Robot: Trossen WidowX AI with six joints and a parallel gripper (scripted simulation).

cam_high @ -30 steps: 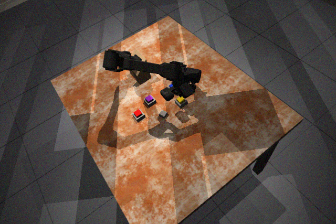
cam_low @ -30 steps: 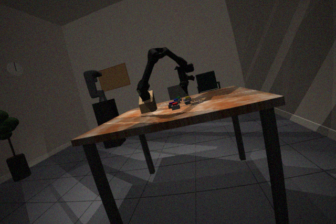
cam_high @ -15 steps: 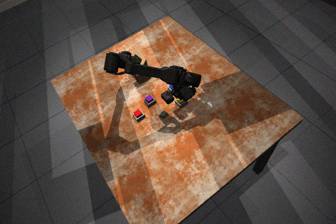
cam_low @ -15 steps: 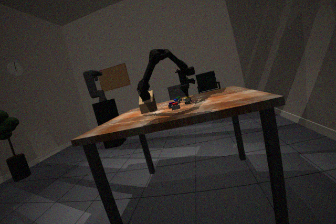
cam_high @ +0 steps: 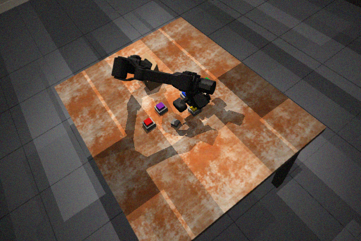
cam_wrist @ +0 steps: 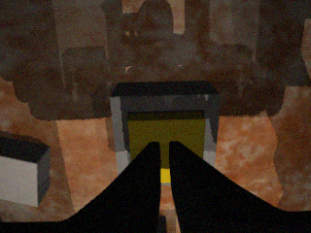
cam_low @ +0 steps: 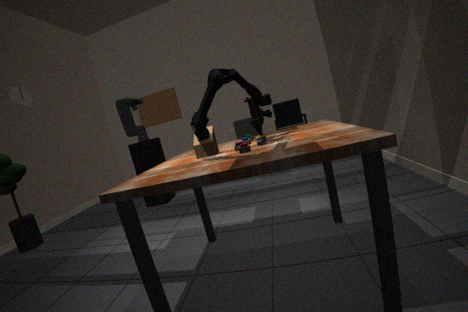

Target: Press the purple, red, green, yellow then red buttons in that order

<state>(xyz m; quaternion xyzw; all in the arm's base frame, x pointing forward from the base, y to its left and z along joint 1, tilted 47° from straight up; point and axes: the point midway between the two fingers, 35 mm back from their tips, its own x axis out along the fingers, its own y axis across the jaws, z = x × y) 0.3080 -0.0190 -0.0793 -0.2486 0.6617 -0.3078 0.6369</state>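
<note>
My gripper tip is 10 mm above the yellow button. Round my gripper tip: blue button 100 mm behind, 30 mm to the left; grey block 120 mm to the right, 20 mm below, 10 mm behind; white block 90 mm to the left, 20 mm below, 20 mm behind.
</note>
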